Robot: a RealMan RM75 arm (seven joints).
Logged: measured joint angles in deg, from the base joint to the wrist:
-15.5, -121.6, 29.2, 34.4, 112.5, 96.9, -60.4
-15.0, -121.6, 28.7, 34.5, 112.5, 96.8, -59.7
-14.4, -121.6, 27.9, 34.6, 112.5, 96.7, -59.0
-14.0, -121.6, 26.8, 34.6, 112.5, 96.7, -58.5
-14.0, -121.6, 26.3, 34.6, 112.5, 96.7, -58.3
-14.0, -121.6, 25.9, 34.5, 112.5, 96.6, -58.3
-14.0, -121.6, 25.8, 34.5, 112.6, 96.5, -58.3
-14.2, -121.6, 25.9, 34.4, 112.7, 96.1, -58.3
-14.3, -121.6, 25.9, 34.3, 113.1, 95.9, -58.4
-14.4, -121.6, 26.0, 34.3, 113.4, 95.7, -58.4
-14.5, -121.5, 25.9, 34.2, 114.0, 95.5, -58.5
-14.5, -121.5, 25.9, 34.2, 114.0, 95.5, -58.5
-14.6, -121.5, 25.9, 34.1, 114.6, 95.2, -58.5
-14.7, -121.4, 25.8, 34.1, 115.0, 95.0, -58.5
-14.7, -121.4, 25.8, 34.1, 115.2, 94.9, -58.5
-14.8, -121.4, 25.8, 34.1, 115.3, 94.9, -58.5
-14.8, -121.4, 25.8, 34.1, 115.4, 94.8, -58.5
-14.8, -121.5, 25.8, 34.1, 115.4, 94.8, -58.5
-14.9, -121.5, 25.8, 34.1, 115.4, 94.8, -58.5
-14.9, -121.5, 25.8, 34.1, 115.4, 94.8, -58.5
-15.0, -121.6, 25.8, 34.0, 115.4, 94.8, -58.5
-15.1, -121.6, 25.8, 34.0, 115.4, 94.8, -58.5
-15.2, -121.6, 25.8, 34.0, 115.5, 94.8, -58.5
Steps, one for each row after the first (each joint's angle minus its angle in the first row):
0.5, 0.0, -0.5, 0.1, 0.0, -0.1, 0.7
1.1, 0.0, -1.3, 0.2, 0.0, -0.2, 1.4
1.5, 0.0, -2.4, 0.2, 0.0, -0.2, 1.9
1.5, 0.0, -2.9, 0.2, 0.0, -0.2, 2.1
1.5, 0.0, -3.3, 0.1, 0.0, -0.3, 2.1
1.5, 0.0, -3.4, 0.1, 0.1, -0.4, 2.1
1.3, 0.0, -3.3, 0.0, 0.2, -0.8, 2.1
1.2, 0.0, -3.3, -0.1, 0.6, -1.0, 2.0
1.1, 0.0, -3.2, -0.1, 0.9, -1.2, 2.0
1.0, 0.1, -3.3, -0.2, 1.5, -1.4, 1.9
1.0, 0.1, -3.3, -0.2, 1.5, -1.4, 1.9
0.9, 0.1, -3.3, -0.3, 2.1, -1.7, 1.9
0.8, 0.2, -3.4, -0.3, 2.5, -1.9, 1.9
0.8, 0.2, -3.4, -0.3, 2.7, -2.0, 1.9
0.7, 0.2, -3.4, -0.3, 2.8, -2.0, 1.9
0.7, 0.2, -3.4, -0.3, 2.9, -2.1, 1.9
0.7, 0.1, -3.4, -0.3, 2.9, -2.1, 1.9
0.6, 0.1, -3.4, -0.3, 2.9, -2.1, 1.9
0.6, 0.1, -3.4, -0.3, 2.9, -2.1, 1.9
0.5, 0.0, -3.4, -0.4, 2.9, -2.1, 1.9
0.4, 0.0, -3.4, -0.4, 2.9, -2.1, 1.9
0.3, 0.0, -3.4, -0.4, 3.0, -2.1, 1.9

